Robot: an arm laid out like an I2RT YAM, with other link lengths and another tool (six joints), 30 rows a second.
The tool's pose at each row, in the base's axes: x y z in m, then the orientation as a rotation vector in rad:
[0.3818 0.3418 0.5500 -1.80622 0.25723 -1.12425]
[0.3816 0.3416 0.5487 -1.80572 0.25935 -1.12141]
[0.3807 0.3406 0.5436 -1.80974 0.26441 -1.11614]
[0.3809 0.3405 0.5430 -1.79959 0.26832 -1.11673]
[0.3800 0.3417 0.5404 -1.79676 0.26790 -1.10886]
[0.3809 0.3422 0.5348 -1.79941 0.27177 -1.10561]
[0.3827 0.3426 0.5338 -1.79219 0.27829 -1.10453]
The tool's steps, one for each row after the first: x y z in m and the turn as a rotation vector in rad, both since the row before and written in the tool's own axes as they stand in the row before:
[-0.0007 0.0011 -0.0001 0.00000 -0.00082 0.00297]
[-0.0029 0.0044 -0.0007 -0.00459 -0.00263 0.00439]
[-0.0002 0.0006 0.0002 0.00656 0.00512 0.00551]
[-0.0027 0.0013 0.0003 0.00390 -0.00437 0.00519]
[-0.0030 0.0046 0.0016 -0.00333 -0.00134 0.00308]
[0.0002 0.0011 0.0018 0.00330 0.00419 0.00687]

